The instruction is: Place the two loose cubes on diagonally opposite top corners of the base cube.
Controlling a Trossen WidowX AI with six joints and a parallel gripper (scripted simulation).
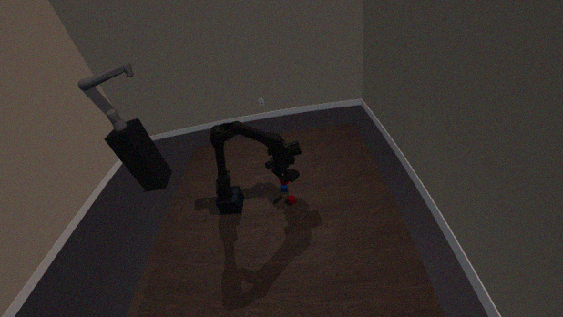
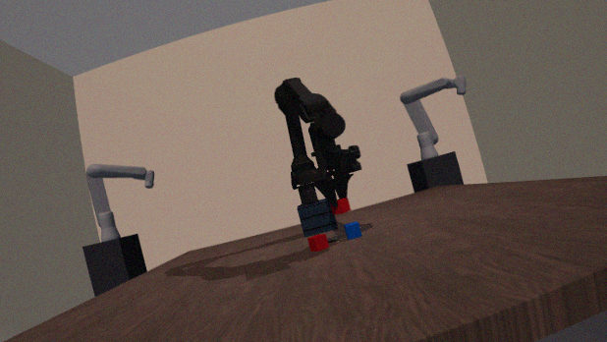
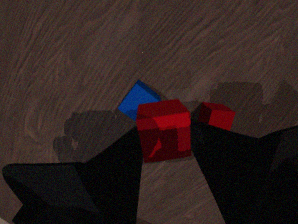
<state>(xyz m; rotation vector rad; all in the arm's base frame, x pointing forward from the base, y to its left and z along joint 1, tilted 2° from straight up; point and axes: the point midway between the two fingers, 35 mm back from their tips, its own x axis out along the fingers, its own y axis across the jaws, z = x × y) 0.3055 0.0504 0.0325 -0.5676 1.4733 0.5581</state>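
My gripper tip is 1 cm past the blue cube, 2 cm to the right of it and 7 cm above it. From my gripper tip the other things lie so: red cube: right at my gripper tip.
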